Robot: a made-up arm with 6 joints. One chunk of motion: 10 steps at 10 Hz.
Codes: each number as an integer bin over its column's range. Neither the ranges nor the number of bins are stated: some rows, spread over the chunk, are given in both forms.
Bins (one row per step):
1: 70 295 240 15 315 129
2: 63 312 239 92 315 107
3: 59 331 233 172 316 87
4: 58 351 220 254 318 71
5: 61 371 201 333 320 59
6: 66 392 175 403 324 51
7: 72 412 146 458 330 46
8: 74 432 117 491 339 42
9: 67 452 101 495 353 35
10: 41 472 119 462 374 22
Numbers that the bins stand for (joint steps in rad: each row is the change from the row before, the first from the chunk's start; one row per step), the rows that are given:
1: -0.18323 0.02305 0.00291 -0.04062 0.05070 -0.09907
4: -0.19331 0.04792 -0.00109 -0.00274 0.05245 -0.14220
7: -0.18155 0.07502 -0.01586 0.02960 0.05945 -0.16079
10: -0.20758 0.10168 -0.02125 0.03023 0.08511 -0.17864
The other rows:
2: -0.18911 0.03060 0.00271 -0.02842 0.05070 -0.11543
3: -0.19247 0.03904 0.00151 -0.01574 0.05128 -0.13030
5: -0.19079 0.05681 -0.00488 0.00978 0.05361 -0.15113
6: -0.18659 0.06614 -0.01007 0.02088 0.05595 -0.15707
8: -0.17987 0.08391 -0.02165 0.03483 0.06469 -0.16377
9: -0.18575 0.09279 -0.02484 0.03546 0.07286 -0.16897

